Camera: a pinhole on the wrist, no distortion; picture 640 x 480 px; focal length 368.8 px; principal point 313.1 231.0 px. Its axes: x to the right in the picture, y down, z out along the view. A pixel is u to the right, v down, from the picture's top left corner.
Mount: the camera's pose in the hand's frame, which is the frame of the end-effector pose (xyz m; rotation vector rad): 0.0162 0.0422 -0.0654 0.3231 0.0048 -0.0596
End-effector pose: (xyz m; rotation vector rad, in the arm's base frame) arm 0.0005 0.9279 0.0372 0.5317 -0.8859 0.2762
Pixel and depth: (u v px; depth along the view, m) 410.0 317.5 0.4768
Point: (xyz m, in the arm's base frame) -0.1836 0.6909 0.3658
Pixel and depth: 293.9 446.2 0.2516
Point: -0.1831 0.8931 0.1921
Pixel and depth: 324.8 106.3 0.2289
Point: -0.0266 0.7715 0.0829
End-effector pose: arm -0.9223 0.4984 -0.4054 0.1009 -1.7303 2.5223
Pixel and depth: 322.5 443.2 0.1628
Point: -0.9545 0.3602 -0.4335
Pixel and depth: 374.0 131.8 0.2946
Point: -0.9656 0.3709 -0.2121
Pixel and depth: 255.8 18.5 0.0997
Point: -0.9146 0.5033 -0.3619
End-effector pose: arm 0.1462 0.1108 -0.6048 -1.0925 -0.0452 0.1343
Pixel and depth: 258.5 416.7 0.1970
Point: 0.1160 0.2790 -0.6008
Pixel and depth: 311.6 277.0 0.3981
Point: 0.1312 0.3852 -0.4214
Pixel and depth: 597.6 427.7 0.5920
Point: 0.5581 0.7521 -0.4603
